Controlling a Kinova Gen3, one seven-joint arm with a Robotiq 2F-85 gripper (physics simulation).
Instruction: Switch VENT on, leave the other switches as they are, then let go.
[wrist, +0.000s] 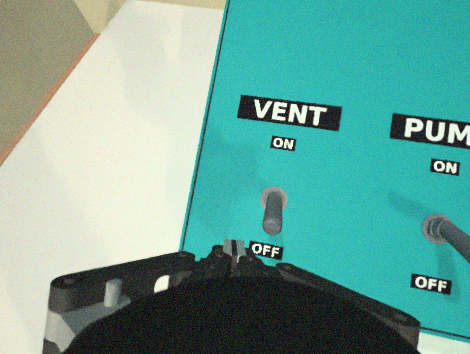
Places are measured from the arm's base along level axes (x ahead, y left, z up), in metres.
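Pixels of known places: gripper, fingertip midpoint: (231, 253).
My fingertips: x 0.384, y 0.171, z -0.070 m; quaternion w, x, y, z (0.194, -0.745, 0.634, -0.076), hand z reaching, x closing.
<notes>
Behind a point stands the place of what it marks.
The teal switch panel (350, 65) @[y 0.118, x 0.547, z -0.037 m] fills the right of the wrist view. The VENT switch (273, 212) @[y 0.150, x 0.412, z -0.040 m] is a grey toggle in a round collar. Its lever points down the view toward the OFF label (266, 250) @[y 0.148, x 0.395, z -0.089 m], away from the ON label (283, 143) @[y 0.155, x 0.476, z -0.060 m]. The PUMP switch (452, 235) @[y 0.036, x 0.433, z -0.057 m] is to the right, its lever slanting down and right, partly cut off by the view's edge. My gripper (231, 253) @[y 0.171, x 0.384, z -0.070 m] is shut and empty. Its fingertips show just below and left of the VENT lever, beside the OFF label; whether they touch anything cannot be told.
A white table top (115, 150) @[y 0.371, x 0.475, z -0.161 m] lies left of the panel, with its edge running diagonally. Beyond it are a brownish strip (55, 92) and a grey-green surface (35, 55). The panel's left edge runs close to the fingertips.
</notes>
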